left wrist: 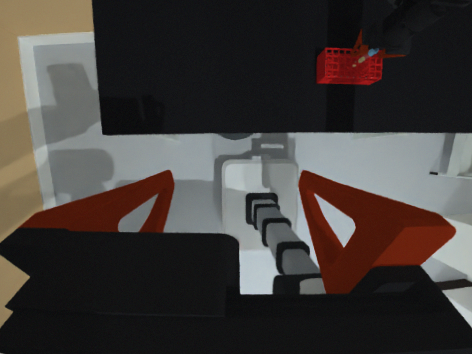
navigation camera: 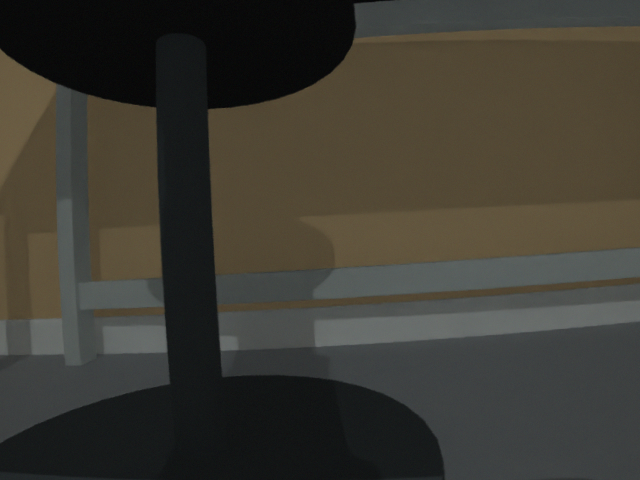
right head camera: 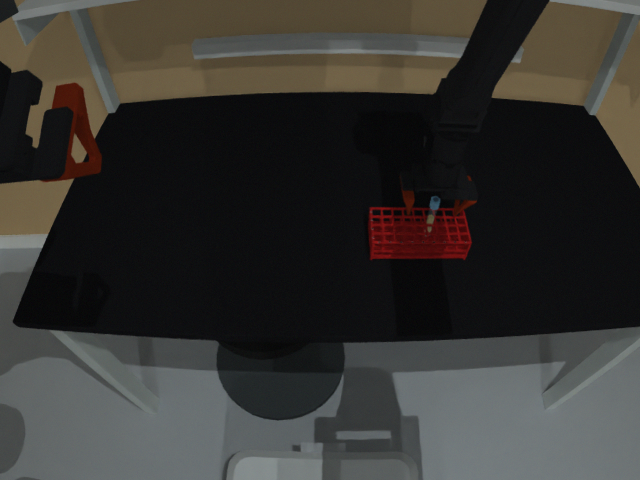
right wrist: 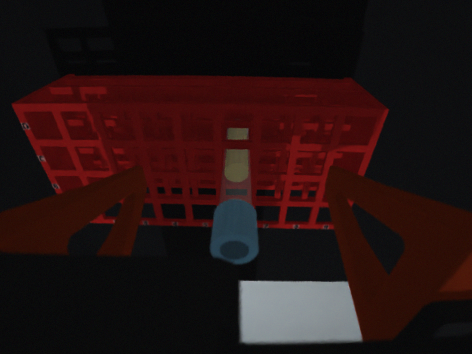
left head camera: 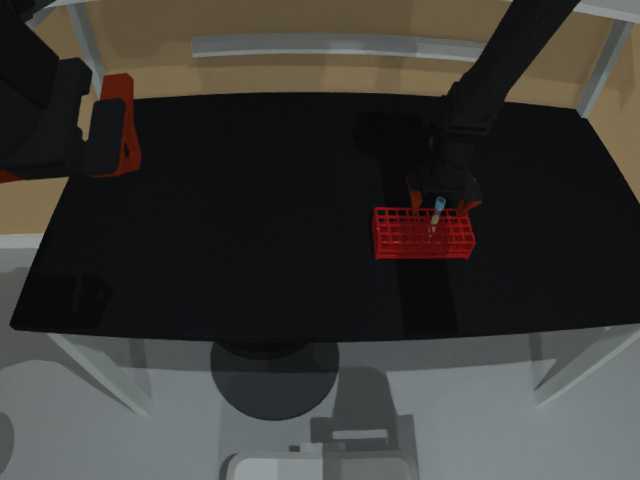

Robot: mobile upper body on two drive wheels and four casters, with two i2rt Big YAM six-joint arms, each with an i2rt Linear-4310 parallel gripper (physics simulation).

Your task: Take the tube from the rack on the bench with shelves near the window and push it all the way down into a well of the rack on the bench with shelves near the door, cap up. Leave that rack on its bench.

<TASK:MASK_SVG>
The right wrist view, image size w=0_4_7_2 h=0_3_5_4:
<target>my right gripper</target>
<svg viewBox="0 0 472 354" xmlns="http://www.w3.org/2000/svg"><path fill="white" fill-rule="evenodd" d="M0 212L0 354L472 354L472 212L381 184L338 166L330 166L325 183L325 191L363 341L241 343L240 271L235 264L218 257L131 256L147 191L147 183L142 166L134 166L94 183ZM348 199L402 237L405 249L390 275L387 274L364 237ZM124 199L114 225L96 255L70 255L67 249L70 237Z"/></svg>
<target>clear tube with blue cap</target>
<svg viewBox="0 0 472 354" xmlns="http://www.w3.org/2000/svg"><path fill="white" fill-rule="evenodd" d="M225 149L219 205L215 208L210 253L213 257L222 258L238 265L250 262L259 252L257 213L252 206L250 150ZM227 128L226 139L249 140L249 128Z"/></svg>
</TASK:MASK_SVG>
